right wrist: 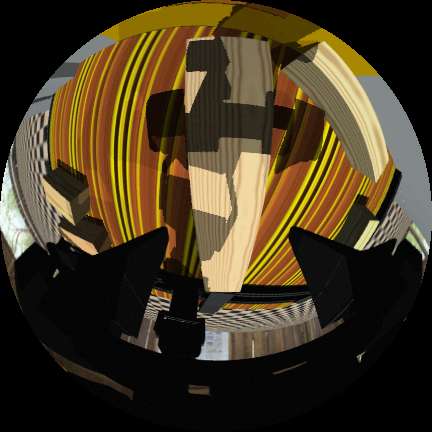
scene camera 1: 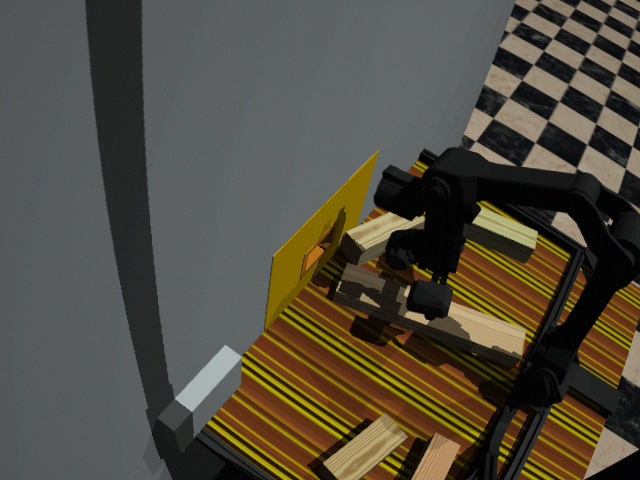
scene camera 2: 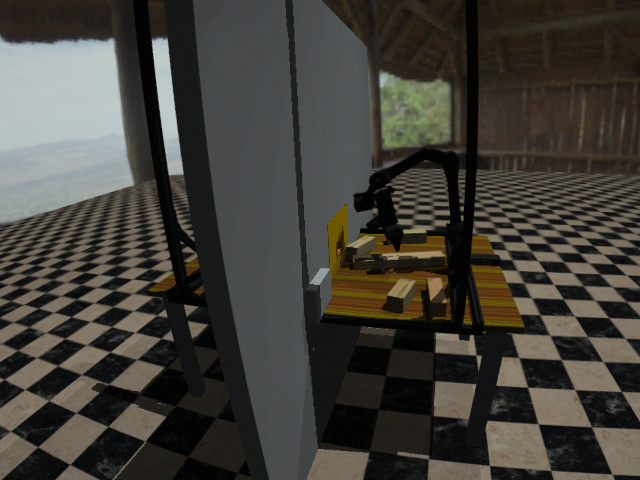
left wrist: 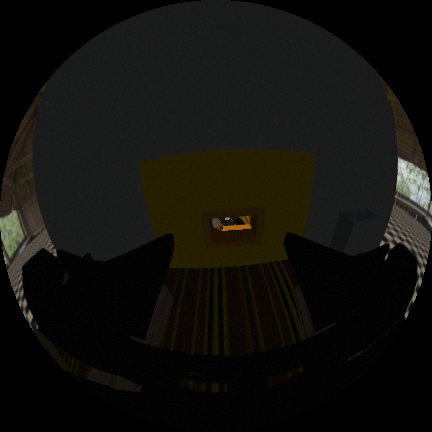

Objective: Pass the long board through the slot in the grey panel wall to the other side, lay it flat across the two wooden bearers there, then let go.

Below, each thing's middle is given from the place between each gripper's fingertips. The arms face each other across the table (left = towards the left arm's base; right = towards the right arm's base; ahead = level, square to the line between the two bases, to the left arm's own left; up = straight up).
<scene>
My left hand is 14 cm to the left of the slot frame (scene camera 1: 327,240), 6 cm above it and 1 cm past it. The rest, counted from my left hand: grey block (scene camera 1: 199,401) (32 cm behind, 13 cm to the right, 9 cm below).
My right gripper is now 50 mm past the slot frame, 220 mm to the right of it and 20 mm below it. From my right hand the other things lie so: grey block 360 mm behind, 230 mm to the left, 20 mm below.
</scene>
